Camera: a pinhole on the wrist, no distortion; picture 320 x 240 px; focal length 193.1 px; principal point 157.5 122.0 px. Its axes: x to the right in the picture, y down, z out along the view. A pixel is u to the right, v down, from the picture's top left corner.
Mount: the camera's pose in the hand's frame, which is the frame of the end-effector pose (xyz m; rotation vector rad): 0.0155 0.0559 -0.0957 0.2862 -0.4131 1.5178
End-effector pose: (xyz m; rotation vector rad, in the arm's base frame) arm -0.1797 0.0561 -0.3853 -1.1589 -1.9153 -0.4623
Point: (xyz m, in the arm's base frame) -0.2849 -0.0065 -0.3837
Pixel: 26 133
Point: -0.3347 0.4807 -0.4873
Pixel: 273 28
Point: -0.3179 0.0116 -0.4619
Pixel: 83 161
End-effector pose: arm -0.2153 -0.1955 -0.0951 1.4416 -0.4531 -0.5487
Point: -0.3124 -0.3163 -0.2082
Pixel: 119 116
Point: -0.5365 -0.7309 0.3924
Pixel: outside the picture
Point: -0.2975 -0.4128 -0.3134
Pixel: 92 77
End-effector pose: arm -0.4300 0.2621 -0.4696 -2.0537 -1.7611 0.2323
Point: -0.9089 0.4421 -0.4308
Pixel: 16 73
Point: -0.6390 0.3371 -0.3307
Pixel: outside the picture
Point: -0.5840 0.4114 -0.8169
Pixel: 222 85
